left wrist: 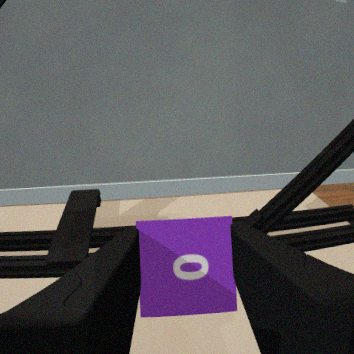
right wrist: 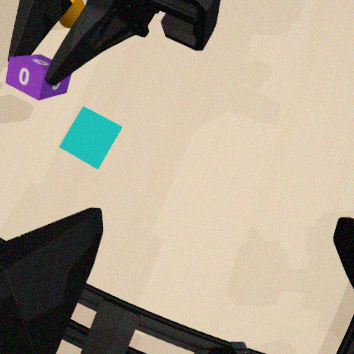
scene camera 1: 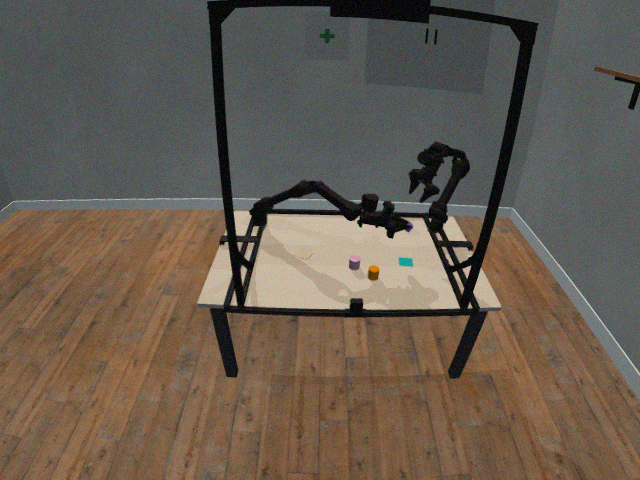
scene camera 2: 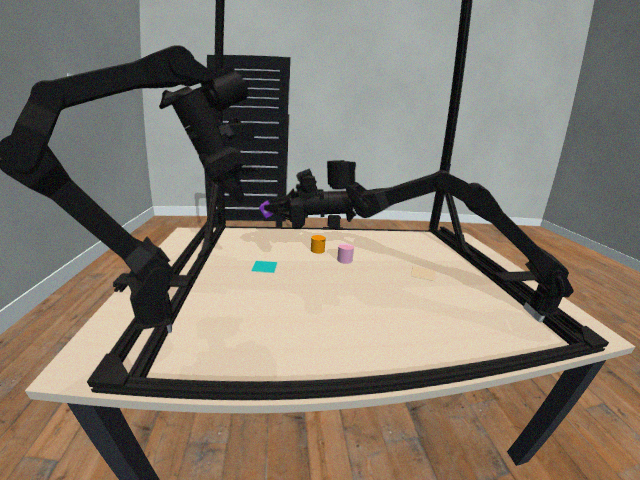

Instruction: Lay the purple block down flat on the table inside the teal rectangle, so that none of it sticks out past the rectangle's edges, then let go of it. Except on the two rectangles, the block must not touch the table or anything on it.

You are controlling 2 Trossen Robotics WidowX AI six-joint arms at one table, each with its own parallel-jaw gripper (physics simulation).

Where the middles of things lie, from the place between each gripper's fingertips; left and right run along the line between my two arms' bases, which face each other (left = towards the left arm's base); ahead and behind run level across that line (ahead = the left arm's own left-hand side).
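Labels:
The purple block [left wrist: 185, 264] is 1 cm below my left hand. With respect to the teal rectangle [right wrist: 90, 136], my left hand is 2 cm past it, 18 cm above it and 1 cm to the left of it. Going by its middle, the purple block is nearer to my left hand than to my right gripper.
The teal rectangle is 4 cm to the left of my right hand, 16 cm behind it and 24 cm below it. With respect to the purple block, my right gripper is 7 cm above it, 4 cm to the right of it and 15 cm past it.

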